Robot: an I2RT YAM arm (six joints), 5 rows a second.
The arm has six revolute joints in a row. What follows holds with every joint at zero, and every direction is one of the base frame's.
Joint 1 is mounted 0.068 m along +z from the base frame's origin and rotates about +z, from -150 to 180 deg.
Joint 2 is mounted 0.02 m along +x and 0.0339 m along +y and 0.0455 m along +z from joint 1 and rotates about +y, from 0 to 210 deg.
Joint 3 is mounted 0.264 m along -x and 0.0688 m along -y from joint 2 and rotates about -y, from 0 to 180 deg.
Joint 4 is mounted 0.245 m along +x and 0.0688 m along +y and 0.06 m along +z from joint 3 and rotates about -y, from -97 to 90 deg.
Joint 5 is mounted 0.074 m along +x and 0.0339 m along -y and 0.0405 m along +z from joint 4 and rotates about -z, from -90 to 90 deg.
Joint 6 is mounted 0.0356 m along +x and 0.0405 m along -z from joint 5 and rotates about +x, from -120 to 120 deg.
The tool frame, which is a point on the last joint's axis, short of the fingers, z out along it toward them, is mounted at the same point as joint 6; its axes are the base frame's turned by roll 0, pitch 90 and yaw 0 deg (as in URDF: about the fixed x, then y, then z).
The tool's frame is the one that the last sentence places.
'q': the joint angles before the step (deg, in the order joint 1, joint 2, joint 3, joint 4, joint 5, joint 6). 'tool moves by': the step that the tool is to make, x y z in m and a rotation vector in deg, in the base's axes. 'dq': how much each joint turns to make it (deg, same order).
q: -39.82, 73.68, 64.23, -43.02, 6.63, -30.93
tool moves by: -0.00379, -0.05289, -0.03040, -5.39, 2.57, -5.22
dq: -7.98, 6.92, -2.38, 11.97, 2.69, -5.75
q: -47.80, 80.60, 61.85, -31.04, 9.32, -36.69
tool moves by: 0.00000, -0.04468, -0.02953, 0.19, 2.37, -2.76
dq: -5.19, 9.05, 1.78, 6.09, -0.24, -3.00
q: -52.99, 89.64, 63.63, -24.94, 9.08, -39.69
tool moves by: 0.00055, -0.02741, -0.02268, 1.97, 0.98, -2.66
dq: -2.61, 6.72, 2.39, 2.12, -0.25, 0.26
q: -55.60, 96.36, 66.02, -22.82, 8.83, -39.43
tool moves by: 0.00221, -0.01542, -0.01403, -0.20, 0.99, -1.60
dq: -0.96, 4.02, 1.40, 2.24, 1.13, -0.04
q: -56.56, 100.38, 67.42, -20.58, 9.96, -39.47
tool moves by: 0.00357, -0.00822, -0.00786, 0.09, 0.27, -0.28
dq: -0.22, 2.46, 1.17, 1.08, 0.18, -0.06
